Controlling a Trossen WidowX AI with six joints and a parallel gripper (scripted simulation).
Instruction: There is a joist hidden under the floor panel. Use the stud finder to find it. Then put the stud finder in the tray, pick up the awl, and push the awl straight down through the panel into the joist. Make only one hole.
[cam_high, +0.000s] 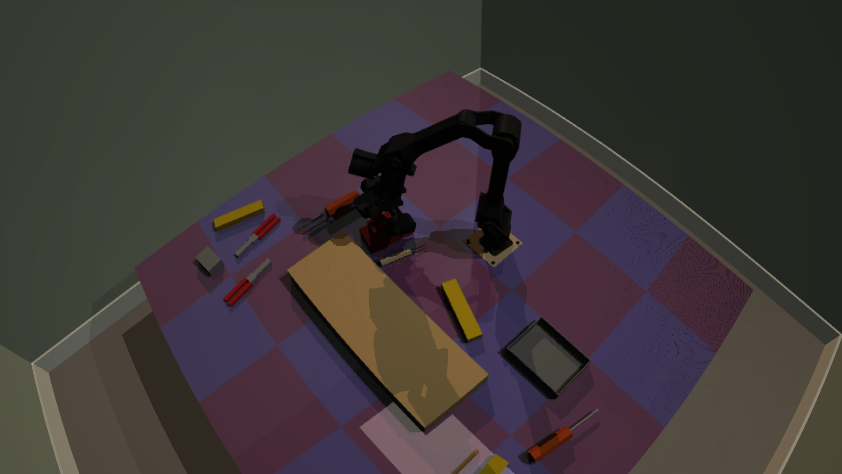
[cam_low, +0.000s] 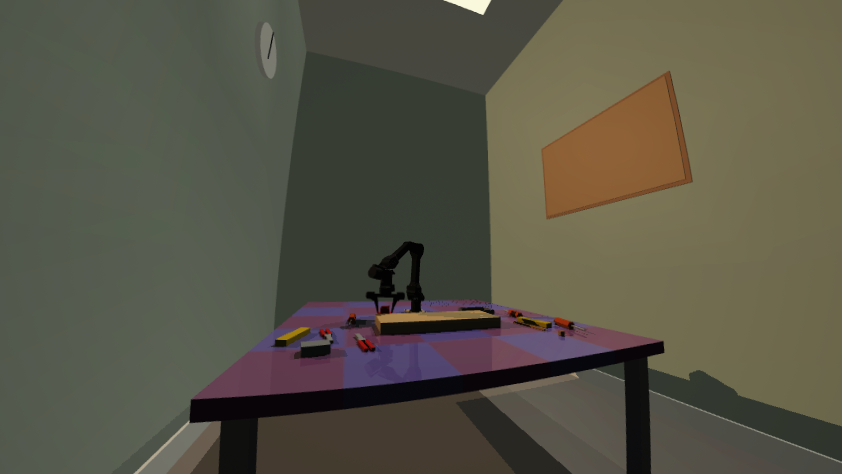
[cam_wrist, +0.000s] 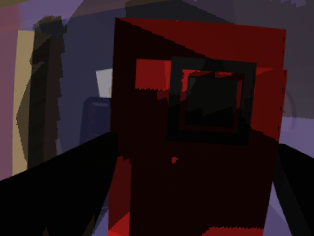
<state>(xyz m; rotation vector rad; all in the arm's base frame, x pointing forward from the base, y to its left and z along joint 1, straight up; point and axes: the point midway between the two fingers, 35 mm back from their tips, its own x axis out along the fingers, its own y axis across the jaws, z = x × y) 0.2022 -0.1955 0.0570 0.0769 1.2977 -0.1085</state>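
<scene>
Right now my gripper tip is 9 cm to the right of the awl, 2 cm past it and 2 cm above it. Also, from my gripper tip: stud finder 2 cm above, 1 cm ahead; then grey tray 52 cm to the left, 9 cm behind, 1 cm below; then grey block 44 cm ahead, 23 cm to the right, 1 cm below.
</scene>
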